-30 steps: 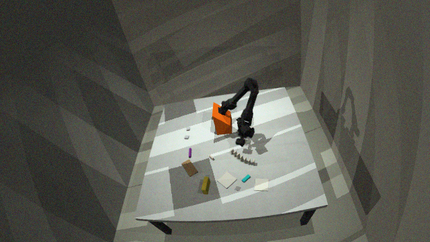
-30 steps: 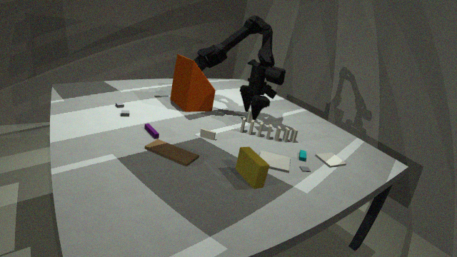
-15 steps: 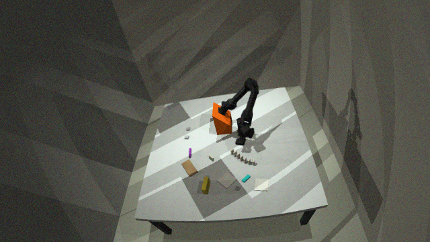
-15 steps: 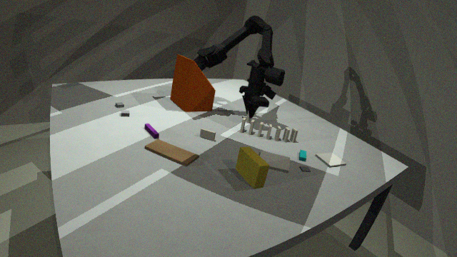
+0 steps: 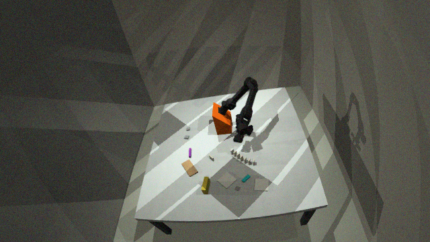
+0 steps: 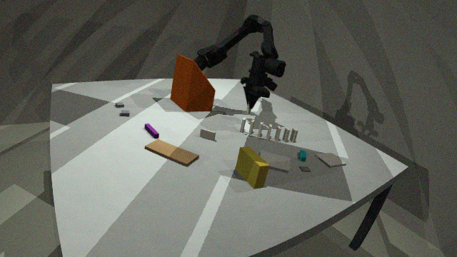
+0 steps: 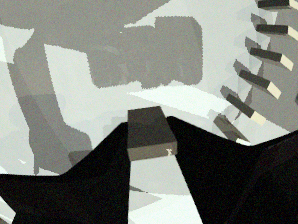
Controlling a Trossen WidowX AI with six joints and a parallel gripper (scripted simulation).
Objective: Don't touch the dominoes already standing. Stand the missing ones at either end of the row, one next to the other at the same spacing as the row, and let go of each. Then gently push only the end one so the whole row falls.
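My gripper tip is now 150 mm short of the brown board, 410 mm to the left of it and 60 mm above it. The rest, counted from my gripper tip: purple bar: 410 mm to the right, 50 mm below; yellow block: 340 mm ahead, 280 mm to the right, 30 mm below; teal piece: 310 mm ahead, 10 mm to the right, 60 mm below.
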